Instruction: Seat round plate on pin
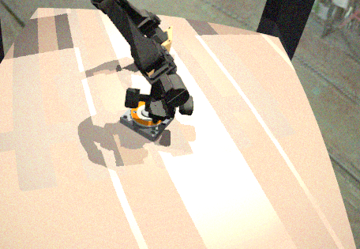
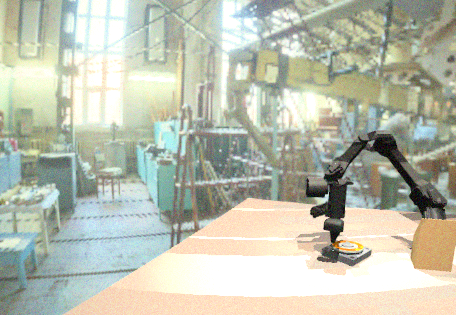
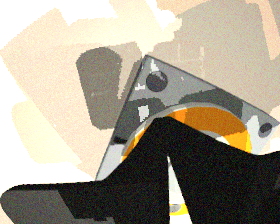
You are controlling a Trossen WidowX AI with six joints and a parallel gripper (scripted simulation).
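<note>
Right now my gripper tip is 30 mm past the round plate and 10 mm above it. Also, from my gripper tip: base: 50 mm behind, 20 mm to the right, 20 mm below.
</note>
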